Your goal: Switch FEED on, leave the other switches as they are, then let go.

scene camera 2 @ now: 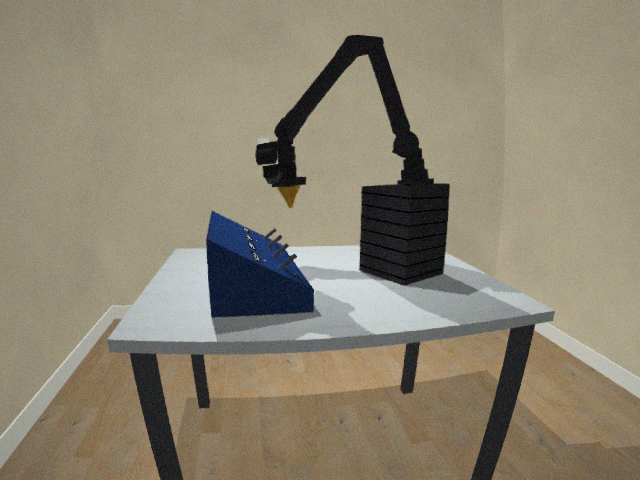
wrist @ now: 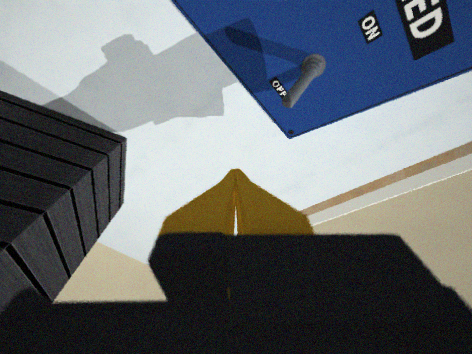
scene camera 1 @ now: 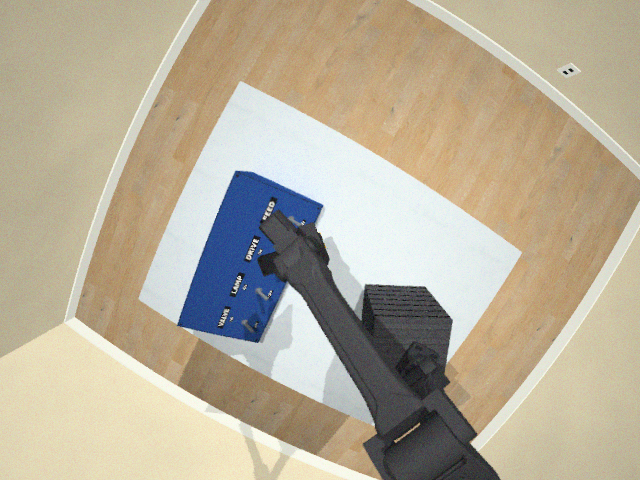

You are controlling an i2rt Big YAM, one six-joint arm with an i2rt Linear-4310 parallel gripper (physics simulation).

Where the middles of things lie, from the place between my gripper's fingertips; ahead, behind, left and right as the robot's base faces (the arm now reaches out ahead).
My hand is 140 mm short of the blue sloped switch panel [scene camera 1: 223, 295], 180 mm to the right of it and 120 mm above it.
